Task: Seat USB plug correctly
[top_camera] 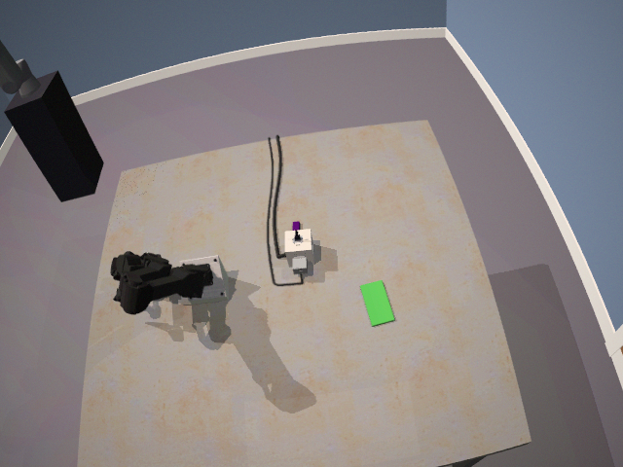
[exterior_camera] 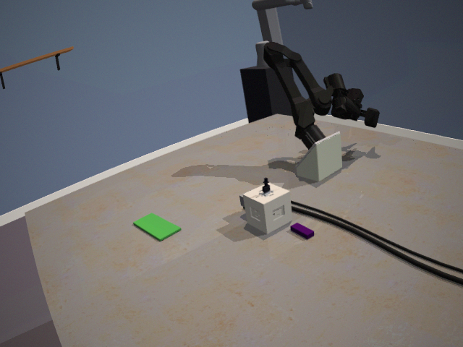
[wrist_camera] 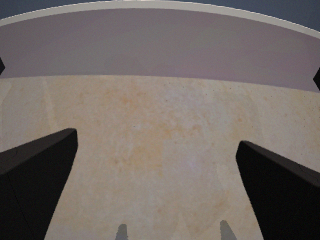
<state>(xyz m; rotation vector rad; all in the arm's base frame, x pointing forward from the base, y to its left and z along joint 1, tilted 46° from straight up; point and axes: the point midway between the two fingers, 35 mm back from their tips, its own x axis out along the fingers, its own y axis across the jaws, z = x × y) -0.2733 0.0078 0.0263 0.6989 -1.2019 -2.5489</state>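
Now: gripper tip 600 mm short of the usb plug, 100 mm to the right of it and 10 mm below it. From my gripper tip the other things lie so: purple block: 590 mm ahead, 190 mm to the left, 80 mm below; socket: 600 mm ahead, 90 mm to the left, 20 mm below; flat green pad: 800 mm ahead, 120 mm to the right, 80 mm below.
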